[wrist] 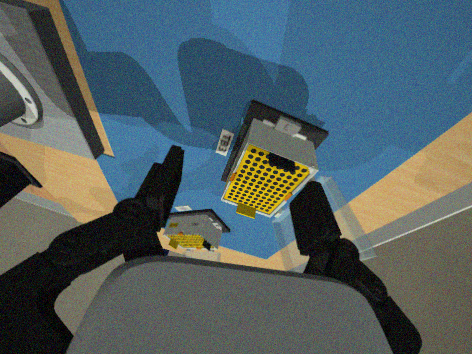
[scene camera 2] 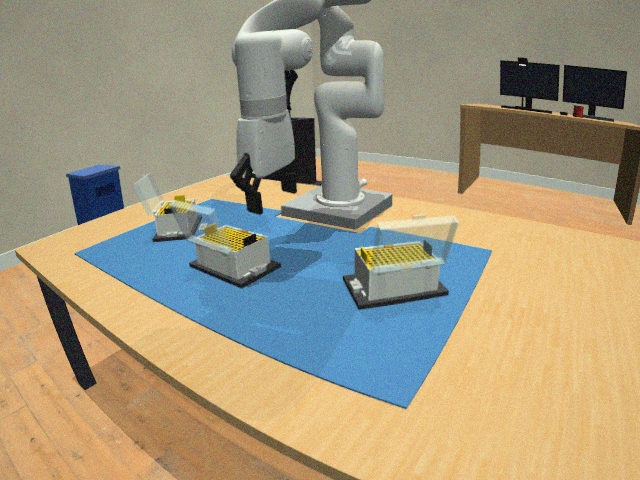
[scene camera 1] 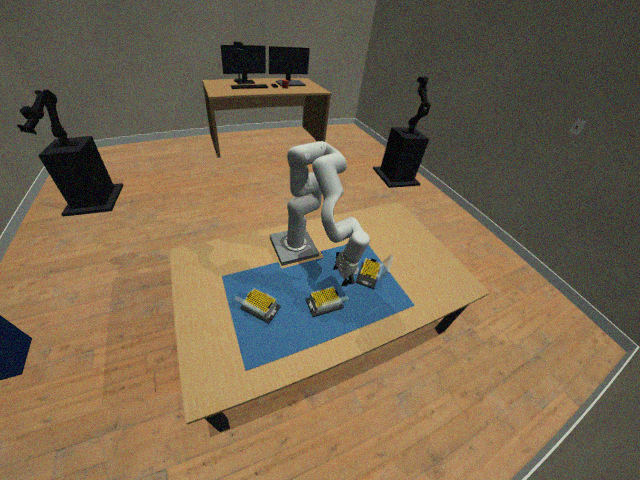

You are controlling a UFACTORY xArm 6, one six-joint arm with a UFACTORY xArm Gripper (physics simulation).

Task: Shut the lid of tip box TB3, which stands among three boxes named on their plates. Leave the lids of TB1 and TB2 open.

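Places are measured from the arm's base along level axes (x ahead, y left, z up), in centimetres.
Pixels of known places: gripper, fingertip midpoint: point(wrist: 244, 179) point(scene camera 2: 273, 202) point(scene camera 1: 340, 276); arm's base, link origin: point(scene camera 2: 340, 199) point(scene camera 1: 295, 243).
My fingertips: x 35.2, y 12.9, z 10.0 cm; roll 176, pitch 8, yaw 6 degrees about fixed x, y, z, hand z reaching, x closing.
Ahead of a thing's pixels: the offset from my fingertips to its top centre. Level surfaces: height alone.
The TB3 plate shows in the wrist view beside the nearer box {dx +4.8, dy -7.6, dz -5.5 cm} point(wrist: 270, 185), which appears to be the middle box in both scene views point(scene camera 1: 325, 298) point(scene camera 2: 217, 256). Its clear lid {dx +11.4, dy -7.0, dz +2.4 cm} point(wrist: 350, 212) point(scene camera 2: 196, 219) stands open, partly behind a finger in the wrist view. The other two boxes, at the left point(scene camera 1: 260, 302) point(scene camera 2: 170, 224) point(wrist: 195, 227) and the right point(scene camera 1: 370, 270) point(scene camera 2: 403, 281), have open lids. Their plates are unreadable. My gripper point(scene camera 1: 342, 272) point(scene camera 2: 272, 198) point(wrist: 244, 179) is open and empty, raised above the mat, apart from TB3, on its robot-base side.
The boxes stand on a blue mat {dz -13.0 cm} point(scene camera 1: 289, 335) point(scene camera 2: 310, 330) on the wooden table {dz -13.2 cm} point(scene camera 1: 206, 372) point(scene camera 2: 542, 335). The robot's base plate point(scene camera 1: 279, 248) point(scene camera 2: 310, 209) is behind the mat. A desk with monitors, two black robot stands and a blue bin point(scene camera 2: 98, 193) are beyond the table.
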